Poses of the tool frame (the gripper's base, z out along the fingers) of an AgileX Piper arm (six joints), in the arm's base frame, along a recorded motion.
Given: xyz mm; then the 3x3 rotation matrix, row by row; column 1 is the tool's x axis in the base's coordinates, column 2 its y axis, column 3 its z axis. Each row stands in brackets.
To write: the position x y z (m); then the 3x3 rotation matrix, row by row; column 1 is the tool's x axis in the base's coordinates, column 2 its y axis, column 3 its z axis. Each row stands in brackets. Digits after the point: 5 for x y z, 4 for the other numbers.
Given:
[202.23 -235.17 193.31], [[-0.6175 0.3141 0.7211], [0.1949 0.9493 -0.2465], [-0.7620 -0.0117 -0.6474]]
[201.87 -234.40 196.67], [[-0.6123 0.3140 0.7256], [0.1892 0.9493 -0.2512], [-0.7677 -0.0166 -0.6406]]
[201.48 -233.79 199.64], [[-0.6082 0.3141 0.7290], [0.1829 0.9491 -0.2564], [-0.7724 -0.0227 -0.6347]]
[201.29 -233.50 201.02], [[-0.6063 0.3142 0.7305], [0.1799 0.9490 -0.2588], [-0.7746 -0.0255 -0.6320]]
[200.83 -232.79 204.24], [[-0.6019 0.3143 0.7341], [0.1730 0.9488 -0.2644], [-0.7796 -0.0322 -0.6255]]
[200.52 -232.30 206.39], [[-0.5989 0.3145 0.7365], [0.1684 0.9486 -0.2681], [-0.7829 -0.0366 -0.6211]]
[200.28 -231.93 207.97], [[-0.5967 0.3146 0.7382], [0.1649 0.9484 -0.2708], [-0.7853 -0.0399 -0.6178]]
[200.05 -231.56 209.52], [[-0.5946 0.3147 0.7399], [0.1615 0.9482 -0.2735], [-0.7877 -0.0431 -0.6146]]
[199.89 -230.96 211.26], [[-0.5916 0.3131 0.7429], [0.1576 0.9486 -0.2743], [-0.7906 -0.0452 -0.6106]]
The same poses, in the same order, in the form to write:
[0.20223 -0.23517 0.19331], [[-0.6175 0.3141 0.7211], [0.1949 0.9493 -0.2465], [-0.7620 -0.0117 -0.6474]]
[0.20187 -0.23440 0.19667], [[-0.6123 0.3140 0.7256], [0.1892 0.9493 -0.2512], [-0.7677 -0.0166 -0.6406]]
[0.20148 -0.23379 0.19964], [[-0.6082 0.3141 0.7290], [0.1829 0.9491 -0.2564], [-0.7724 -0.0227 -0.6347]]
[0.20129 -0.23350 0.20102], [[-0.6063 0.3142 0.7305], [0.1799 0.9490 -0.2588], [-0.7746 -0.0255 -0.6320]]
[0.20083 -0.23279 0.20424], [[-0.6019 0.3143 0.7341], [0.1730 0.9488 -0.2644], [-0.7796 -0.0322 -0.6255]]
[0.20052 -0.23230 0.20639], [[-0.5989 0.3145 0.7365], [0.1684 0.9486 -0.2681], [-0.7829 -0.0366 -0.6211]]
[0.20028 -0.23193 0.20797], [[-0.5967 0.3146 0.7382], [0.1649 0.9484 -0.2708], [-0.7853 -0.0399 -0.6178]]
[0.20005 -0.23156 0.20952], [[-0.5946 0.3147 0.7399], [0.1615 0.9482 -0.2735], [-0.7877 -0.0431 -0.6146]]
[0.19989 -0.23096 0.21126], [[-0.5916 0.3131 0.7429], [0.1576 0.9486 -0.2743], [-0.7906 -0.0452 -0.6106]]

